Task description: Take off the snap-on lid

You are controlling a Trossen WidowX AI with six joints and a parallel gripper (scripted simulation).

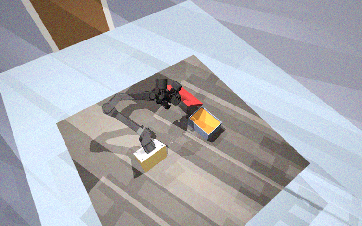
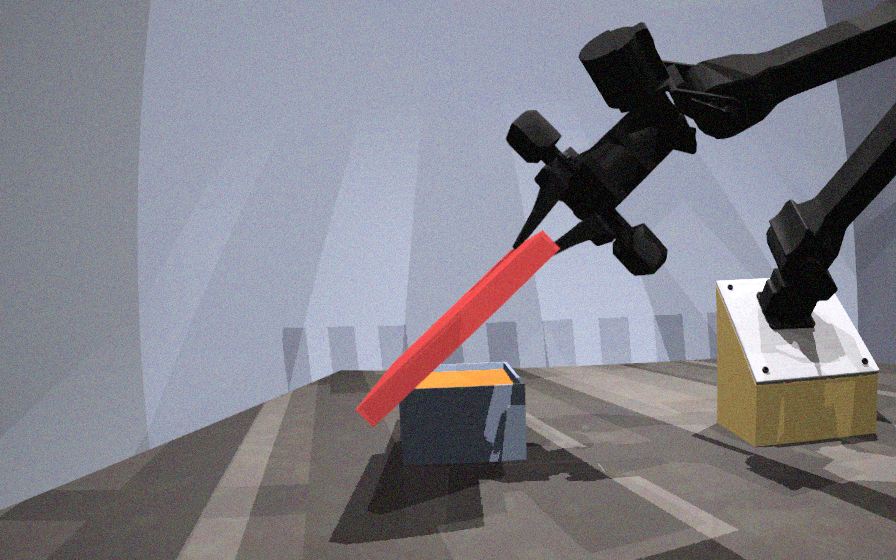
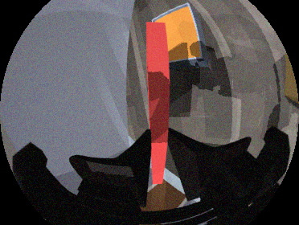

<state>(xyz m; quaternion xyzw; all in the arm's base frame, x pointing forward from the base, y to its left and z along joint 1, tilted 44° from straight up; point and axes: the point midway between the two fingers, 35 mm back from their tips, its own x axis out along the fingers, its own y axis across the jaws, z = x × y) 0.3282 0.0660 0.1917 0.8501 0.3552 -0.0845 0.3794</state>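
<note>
Now: the red lid 60 mm ahead of my gripper tip, 50 mm below it and 10 mm to the left of it. Also, from my gripper tip: storage box (200 mm to the right, 180 mm below, 80 mm ahead).
</note>
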